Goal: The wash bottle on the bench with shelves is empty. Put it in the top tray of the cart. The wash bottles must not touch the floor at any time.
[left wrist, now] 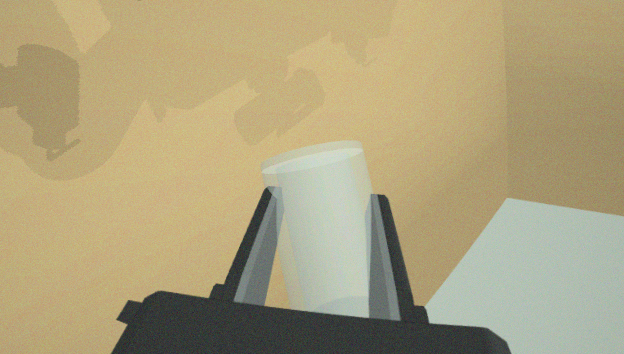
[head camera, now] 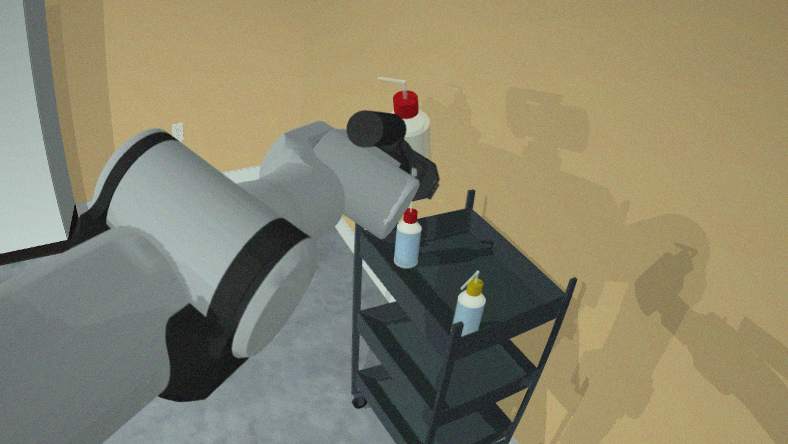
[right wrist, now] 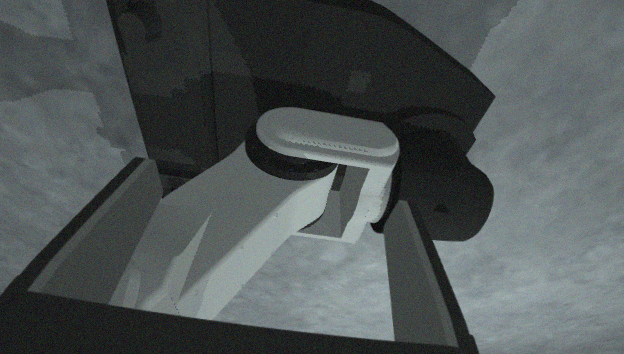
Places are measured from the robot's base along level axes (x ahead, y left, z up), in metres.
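Pixels of known places: left gripper, fingertip midpoint: [left wrist: 324, 201]; right gripper, fingertip midpoint: [right wrist: 278, 195].
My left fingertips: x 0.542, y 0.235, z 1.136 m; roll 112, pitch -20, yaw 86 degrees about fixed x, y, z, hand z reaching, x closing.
For each thing: its top centre in the pictures, then the offset to it from my left fingertips. "spot": a spot on its surface instead. Level surfaces: height alone.
- cart's top tray, surface spot: [head camera: 523, 322] spot: 0.233 m right, 0.249 m ahead, 0.436 m down
- red-capped blue bottle, top centre: [head camera: 409, 198] 0.108 m left, 0.418 m ahead, 0.298 m down
- yellow-capped blue bottle, top centre: [head camera: 475, 272] 0.103 m right, 0.198 m ahead, 0.298 m down
- Grey floor, surface height: 1.135 m down
The empty wash bottle [head camera: 417, 132] [left wrist: 327, 240], translucent white with a red cap and bent spout, is upright in the head camera. My left gripper [head camera: 423, 175] [left wrist: 324, 201] is shut on its body; the wrist hides part of it in the head camera. It is in the air and appears above the far end of the cart's top tray [head camera: 523, 322]; its exact height cannot be told. A red-capped blue bottle [head camera: 407, 248] and a yellow-capped blue bottle [head camera: 469, 315] stand in that tray. My right gripper [right wrist: 278, 195] is open and empty.
The dark cart [head camera: 549, 341] has lower trays and corner posts that rise above the top tray. It stands close to the tan wall [head camera: 661, 110]. Grey floor [head camera: 308, 364] lies left of it. Robot body parts [right wrist: 325, 130] show beyond the right fingers. The bench with shelves cannot be made out.
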